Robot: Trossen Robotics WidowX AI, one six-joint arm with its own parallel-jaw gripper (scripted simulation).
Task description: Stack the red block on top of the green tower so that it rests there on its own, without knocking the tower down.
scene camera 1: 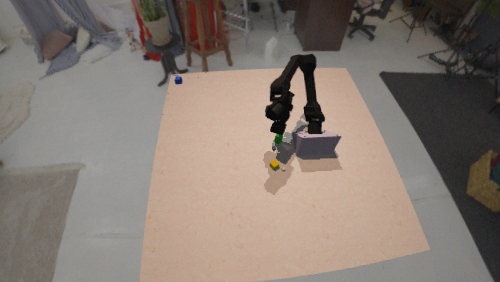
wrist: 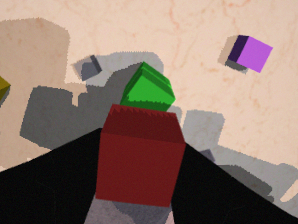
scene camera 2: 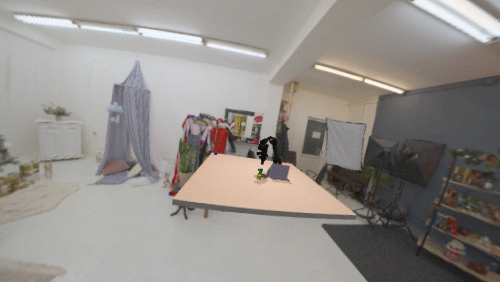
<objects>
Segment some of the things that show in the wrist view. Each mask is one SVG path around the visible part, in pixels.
My gripper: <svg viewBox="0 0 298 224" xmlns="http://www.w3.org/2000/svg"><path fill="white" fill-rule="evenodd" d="M185 143L184 156L182 156L180 171L178 171L172 197L174 224L298 224L298 217L294 217L293 214L289 214L279 208L279 206L275 206L273 202L266 200L261 194L253 192L253 189L250 189L249 186L242 185L241 181L234 179L233 176L230 176L229 173L223 171L217 164L214 164L212 160L206 159L204 155L201 155L200 152L190 147L188 143ZM102 128L86 133L86 135L78 137L78 139L71 141L71 143L60 145L60 147L44 153L43 156L35 157L35 159L29 160L27 163L15 165L15 167L8 168L7 171L0 171L0 224L85 224L86 214L88 214L90 204L92 204L94 194L96 194L98 153L100 153Z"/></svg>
A red block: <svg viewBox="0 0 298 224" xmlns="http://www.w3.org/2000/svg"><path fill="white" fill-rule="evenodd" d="M113 104L112 108L110 108L108 119L106 119L104 128L101 131L96 198L98 200L132 202L132 204L166 206L166 208L169 208L186 145L176 113Z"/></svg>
A purple block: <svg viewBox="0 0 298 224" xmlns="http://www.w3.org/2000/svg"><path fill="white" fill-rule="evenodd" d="M239 35L227 59L234 60L235 63L239 63L243 67L261 73L263 64L265 64L267 57L270 56L273 47L263 43L263 41L254 39L253 36Z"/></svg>
</objects>
